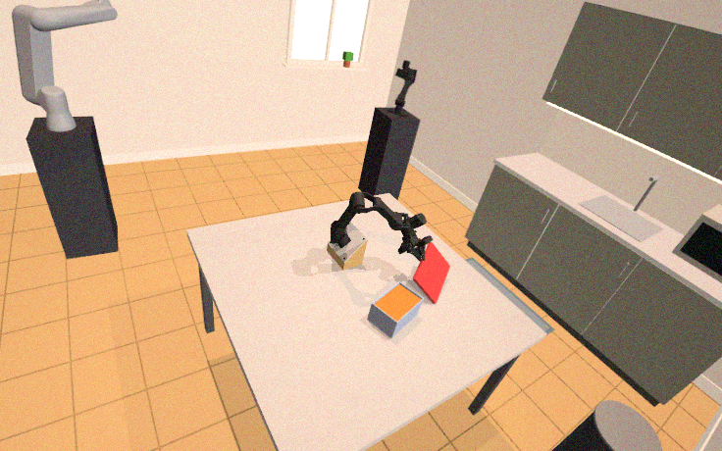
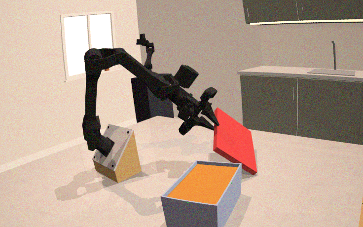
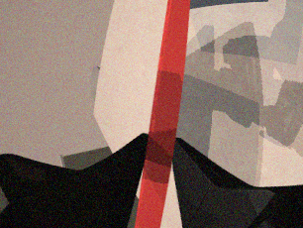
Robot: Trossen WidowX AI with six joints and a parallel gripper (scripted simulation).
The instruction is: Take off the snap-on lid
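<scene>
Now: the red lid 5 cm to the left of my gripper tip, 5 cm below it and 4 cm ahead of it. Also, from my gripper tip: storage box: 22 cm to the right, 15 cm ahead, 10 cm below.
</scene>
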